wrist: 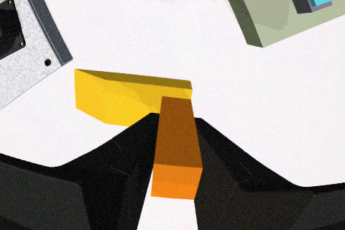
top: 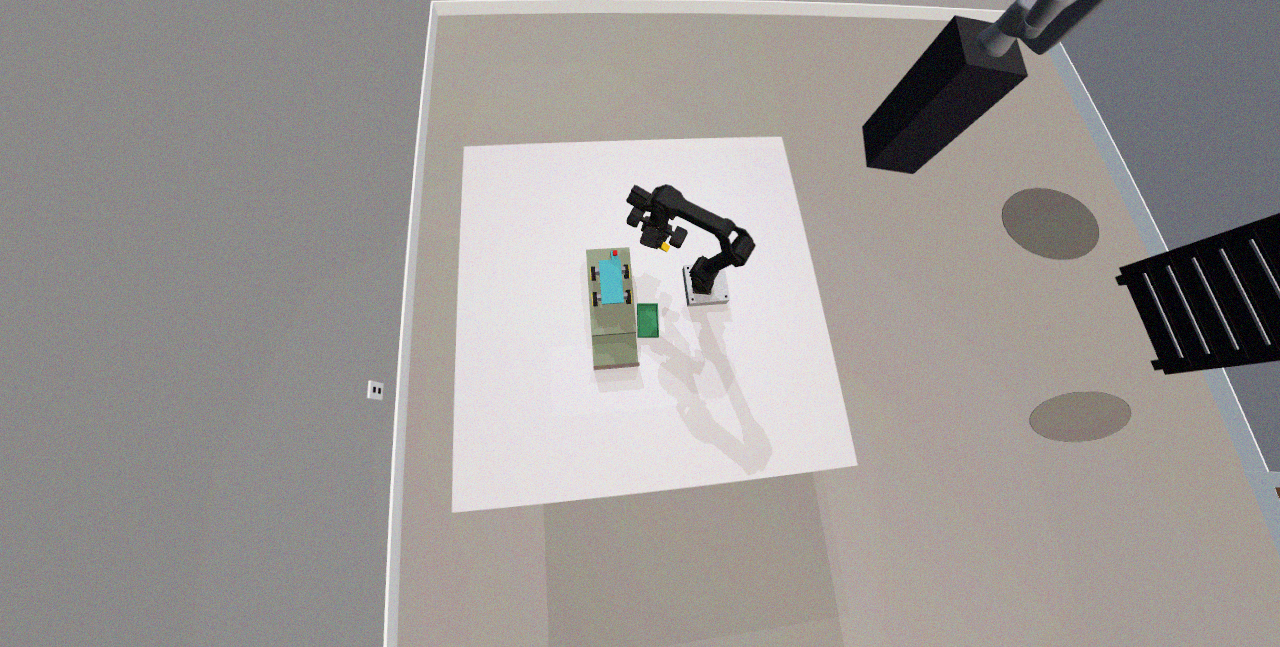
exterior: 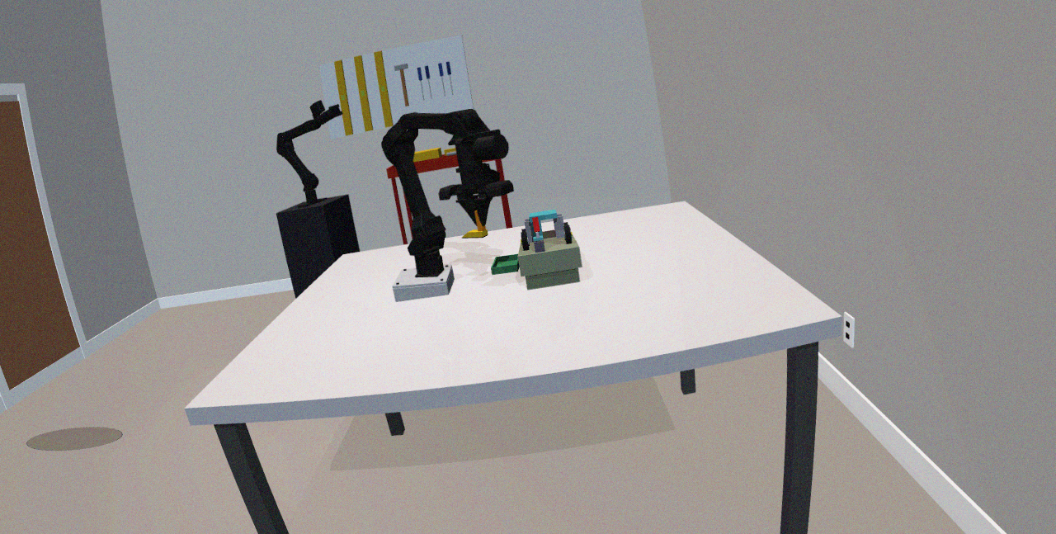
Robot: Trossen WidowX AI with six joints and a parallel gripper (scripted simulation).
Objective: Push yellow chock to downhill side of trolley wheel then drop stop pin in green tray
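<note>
Now: gripper tip 23 cm to the right of the green tray, 18 cm above it and 2 cm past it. From my gripper tip the other things lie so: cyan trolley 15 cm to the left, 12 cm ahead, 6 cm below; then yellow chock 2 cm behind, 1 cm to the left, 1 cm below; then red-headed stop pin 12 cm ahead, 5 cm to the left, 5 cm below.
</note>
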